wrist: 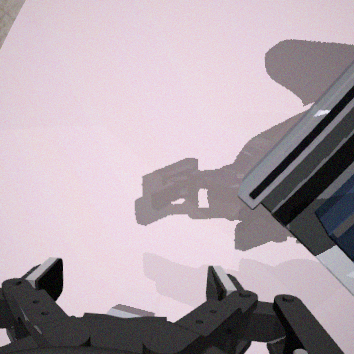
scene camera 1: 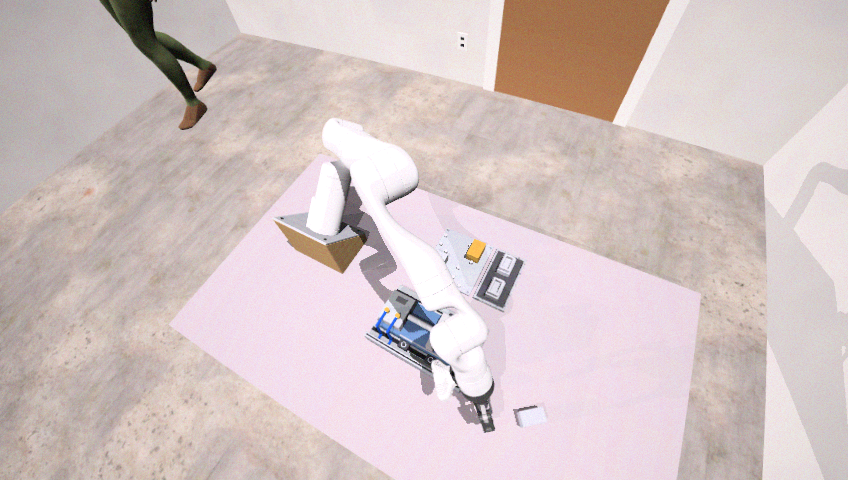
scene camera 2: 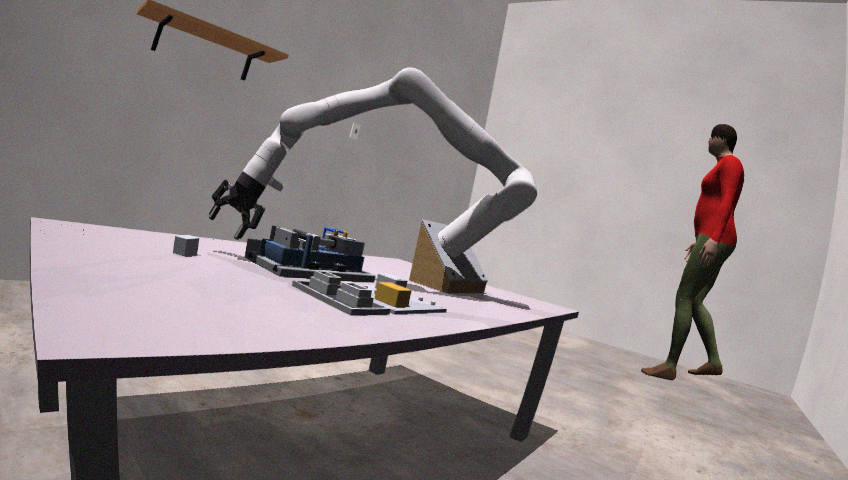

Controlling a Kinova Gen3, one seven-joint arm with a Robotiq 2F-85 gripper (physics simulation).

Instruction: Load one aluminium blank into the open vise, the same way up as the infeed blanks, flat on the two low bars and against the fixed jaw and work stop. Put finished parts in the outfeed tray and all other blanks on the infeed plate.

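Where they show: gripper, fingertip midpoint: (wrist: 134, 278) (scene camera 1: 485, 408) (scene camera 2: 223, 228); arm's base, link origin: (scene camera 1: 324, 229) (scene camera 2: 448, 244).
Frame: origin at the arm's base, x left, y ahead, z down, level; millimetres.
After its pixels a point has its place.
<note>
A light grey blank (scene camera 1: 531, 416) @[x -262, y 721, z 90 mm] (scene camera 2: 185, 245) @[x -232, y 742, z 105 mm] lies by itself on the table, beyond the vise's end; in the wrist view a sliver of the blank (wrist: 131, 313) @[x -273, y 697, z 128 mm] shows behind the gripper body. My gripper (scene camera 1: 486, 425) @[x -288, y 609, z 65 mm] (scene camera 2: 226, 224) @[x -288, y 609, z 65 mm] (wrist: 134, 278) @[x -288, y 609, z 65 mm] is open and empty, above the table between the blank and the vise. The blue and grey vise (scene camera 1: 419, 336) @[x -181, y 389, z 70 mm] (scene camera 2: 282, 255) @[x -116, y 536, z 88 mm] (wrist: 342, 202) @[x -222, y 507, z 87 mm] is partly hidden by my arm in scene camera 1, so its seat cannot be seen. Two stepped grey parts (scene camera 1: 506, 264) @[x 133, y 551, z 103 mm] (scene camera 2: 355, 293) @[x 149, y 569, z 98 mm] stand in the dark outfeed tray (scene camera 1: 515, 284) @[x 84, y 594, z 118 mm] (scene camera 2: 368, 311) @[x 183, y 565, z 122 mm].
An orange block (scene camera 1: 475, 250) @[x 138, y 447, z 86 mm] (scene camera 2: 392, 294) @[x 160, y 469, z 99 mm] stands on the infeed plate (scene camera 1: 461, 273) @[x 64, y 427, z 122 mm] (scene camera 2: 425, 308) @[x 195, y 391, z 121 mm], with a light grey piece (scene camera 2: 390, 278) @[x 76, y 367, z 87 mm] behind it. Blue clamps with orange tips stand at the vise's far end. The arm's wedge base (scene camera 1: 324, 249) @[x -68, y 48, z -16 mm] (scene camera 2: 431, 261) @[x -2, y 75, z 55 mm] is beyond. A person (scene camera 2: 720, 202) stands off the table.
</note>
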